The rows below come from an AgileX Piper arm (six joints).
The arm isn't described. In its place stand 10 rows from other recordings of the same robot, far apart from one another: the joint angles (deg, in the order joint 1, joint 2, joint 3, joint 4, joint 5, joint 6), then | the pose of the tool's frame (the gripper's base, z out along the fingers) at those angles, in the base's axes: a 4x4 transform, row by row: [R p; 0 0 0 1], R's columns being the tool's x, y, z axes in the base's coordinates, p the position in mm.
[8.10 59.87 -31.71 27.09 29.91 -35.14] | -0.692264 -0.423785 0.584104 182.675; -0.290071 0.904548 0.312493 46.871; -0.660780 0.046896 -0.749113 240.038; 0 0 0 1
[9.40 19.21 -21.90 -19.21 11.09 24.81] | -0.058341 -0.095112 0.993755 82.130; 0.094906 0.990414 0.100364 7.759; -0.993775 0.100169 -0.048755 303.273; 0 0 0 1
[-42.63 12.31 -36.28 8.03 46.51 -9.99] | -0.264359 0.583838 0.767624 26.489; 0.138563 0.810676 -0.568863 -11.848; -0.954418 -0.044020 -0.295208 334.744; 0 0 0 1
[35.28 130.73 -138.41 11.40 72.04 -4.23] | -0.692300 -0.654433 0.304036 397.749; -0.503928 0.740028 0.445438 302.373; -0.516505 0.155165 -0.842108 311.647; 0 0 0 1
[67.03 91.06 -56.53 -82.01 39.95 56.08] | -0.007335 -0.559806 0.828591 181.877; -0.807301 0.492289 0.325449 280.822; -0.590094 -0.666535 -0.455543 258.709; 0 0 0 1
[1.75 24.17 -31.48 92.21 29.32 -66.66] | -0.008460 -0.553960 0.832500 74.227; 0.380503 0.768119 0.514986 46.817; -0.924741 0.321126 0.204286 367.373; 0 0 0 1
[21.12 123.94 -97.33 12.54 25.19 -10.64] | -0.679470 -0.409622 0.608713 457.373; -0.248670 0.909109 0.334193 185.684; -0.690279 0.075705 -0.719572 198.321; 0 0 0 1
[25.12 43.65 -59.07 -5.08 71.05 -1.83] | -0.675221 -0.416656 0.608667 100.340; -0.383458 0.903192 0.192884 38.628; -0.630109 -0.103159 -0.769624 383.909; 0 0 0 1
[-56.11 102.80 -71.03 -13.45 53.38 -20.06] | -0.877266 0.476948 -0.054085 181.313; 0.474000 0.843009 -0.254282 -300.391; -0.075684 -0.248709 -0.965617 208.630; 0 0 0 1
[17.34 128.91 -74.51 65.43 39.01 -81.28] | -0.655772 -0.744981 0.122338 380.819; -0.523081 0.565200 0.637914 173.478; -0.544379 0.354334 -0.760328 73.210; 0 0 0 1
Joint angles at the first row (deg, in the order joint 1, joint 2, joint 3, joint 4, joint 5, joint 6):
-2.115, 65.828, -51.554, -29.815, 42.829, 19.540
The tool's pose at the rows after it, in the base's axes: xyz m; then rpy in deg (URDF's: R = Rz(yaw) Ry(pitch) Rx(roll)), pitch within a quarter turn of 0, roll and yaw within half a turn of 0:
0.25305 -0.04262 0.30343 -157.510 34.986 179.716
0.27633 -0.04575 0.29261 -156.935 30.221 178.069
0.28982 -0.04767 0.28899 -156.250 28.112 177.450
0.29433 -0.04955 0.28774 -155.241 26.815 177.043
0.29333 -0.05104 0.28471 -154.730 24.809 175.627
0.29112 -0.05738 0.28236 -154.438 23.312 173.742
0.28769 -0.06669 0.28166 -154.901 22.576 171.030
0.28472 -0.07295 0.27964 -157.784 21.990 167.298
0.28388 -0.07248 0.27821 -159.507 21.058 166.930
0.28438 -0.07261 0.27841 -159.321 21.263 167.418
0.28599 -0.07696 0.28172 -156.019 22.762 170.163
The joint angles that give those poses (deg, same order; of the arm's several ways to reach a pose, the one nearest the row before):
-2.115, 73.234, -55.873, -30.375, 46.270, 20.444
-2.116, 79.706, -59.909, -30.981, 49.304, 21.206
-2.114, 83.189, -62.761, -31.434, 51.127, 21.408
-2.115, 84.592, -63.986, -32.298, 52.654, 21.810
-2.116, 85.229, -64.176, -32.666, 54.884, 22.528
-3.221, 85.589, -64.175, -32.709, 56.345, 22.714
-5.144, 85.589, -64.175, -32.087, 57.185, 22.714
-7.073, 85.588, -64.175, -29.124, 57.456, 22.407
-7.527, 85.588, -64.176, -26.824, 57.591, 20.758
-7.527, 85.588, -64.174, -26.982, 57.264, 20.490
-7.654, 85.451, -64.176, -30.440, 55.917, 20.445

